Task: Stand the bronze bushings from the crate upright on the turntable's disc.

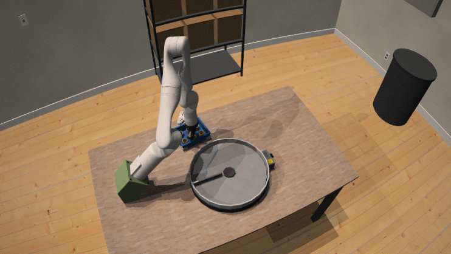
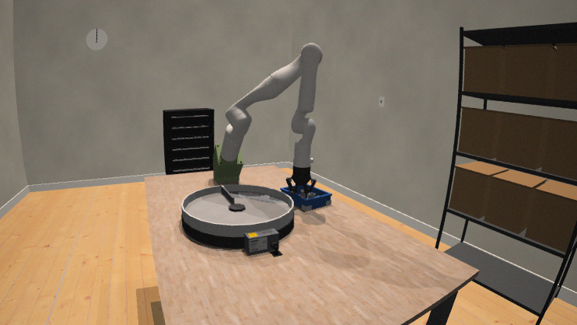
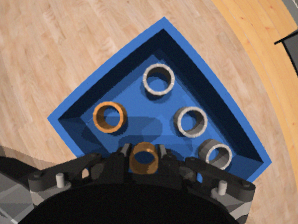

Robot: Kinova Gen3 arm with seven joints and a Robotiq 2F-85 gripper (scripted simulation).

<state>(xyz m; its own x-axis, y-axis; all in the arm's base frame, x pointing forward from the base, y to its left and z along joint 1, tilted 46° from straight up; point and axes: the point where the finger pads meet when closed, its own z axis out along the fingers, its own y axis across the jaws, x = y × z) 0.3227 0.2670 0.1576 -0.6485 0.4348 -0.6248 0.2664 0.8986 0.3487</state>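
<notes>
The blue crate is 1 cm behind my hand and 3 cm to the left of it. Also, from my hand: turntable 17 cm ahead, 30 cm to the right, 2 cm above; then grey turntable disc 15 cm ahead, 30 cm to the right, 2 cm above.
</notes>
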